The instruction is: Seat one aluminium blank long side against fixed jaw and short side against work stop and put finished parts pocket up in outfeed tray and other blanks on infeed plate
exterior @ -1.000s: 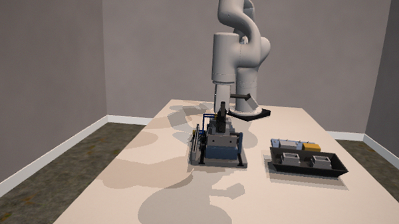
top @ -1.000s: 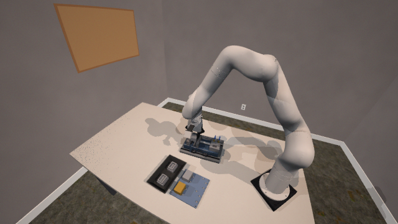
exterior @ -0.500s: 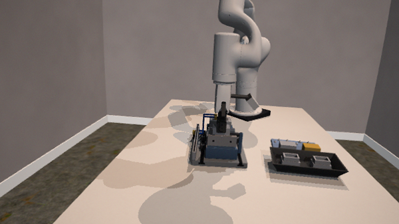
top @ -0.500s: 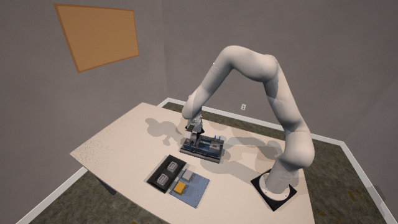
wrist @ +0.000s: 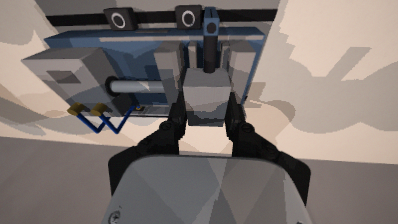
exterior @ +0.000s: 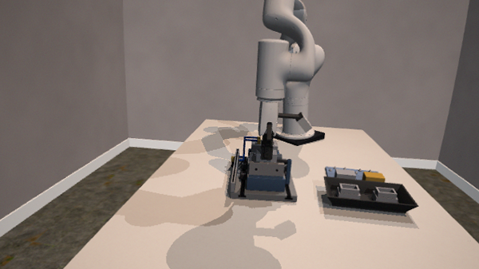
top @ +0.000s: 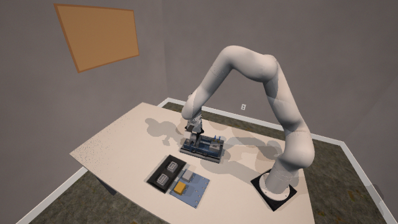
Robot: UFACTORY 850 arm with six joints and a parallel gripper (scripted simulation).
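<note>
My gripper is now 5 cm to the right of the work stop rod and 3 cm above it. From my hand the other things lie so: brass blank: 35 cm to the left, 10 cm below, 3 cm behind; then blue infeed plate: 32 cm to the left, 12 cm below, 8 cm behind; then vise: 8 cm below, 7 cm behind.
</note>
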